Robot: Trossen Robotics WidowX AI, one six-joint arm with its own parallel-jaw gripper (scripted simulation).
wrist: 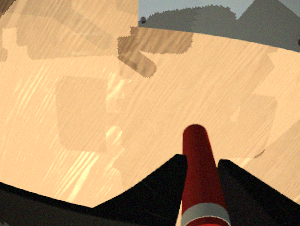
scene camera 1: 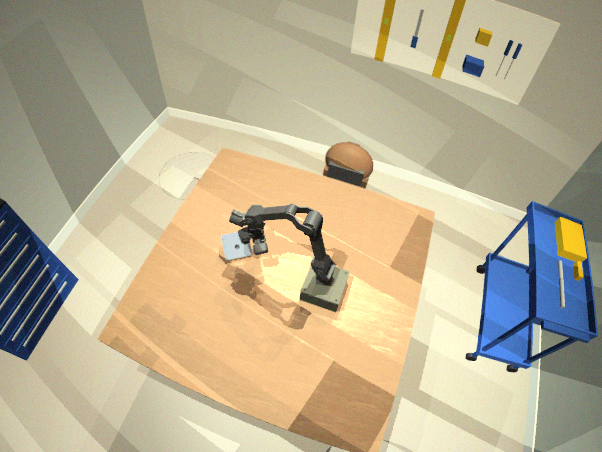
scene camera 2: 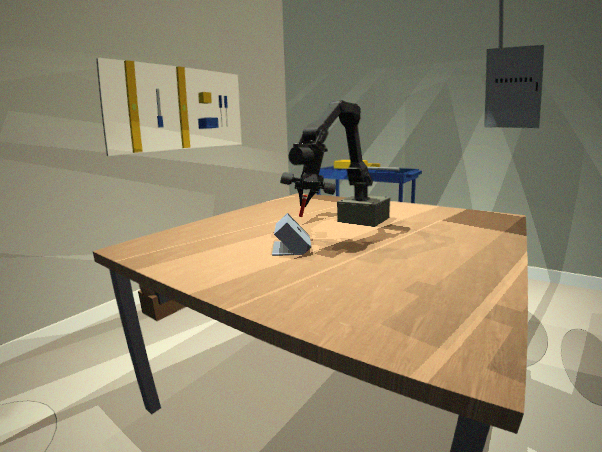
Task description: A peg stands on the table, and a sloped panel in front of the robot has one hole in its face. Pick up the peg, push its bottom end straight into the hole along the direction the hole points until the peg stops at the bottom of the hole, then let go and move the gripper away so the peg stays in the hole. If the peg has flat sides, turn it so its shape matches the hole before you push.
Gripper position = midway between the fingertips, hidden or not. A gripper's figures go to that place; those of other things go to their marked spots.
Labels:
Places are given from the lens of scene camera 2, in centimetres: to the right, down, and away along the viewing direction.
my gripper (scene camera 2: 302, 206): 1, -7, 117
sloped panel (scene camera 2: 297, 242): -1, 5, 102

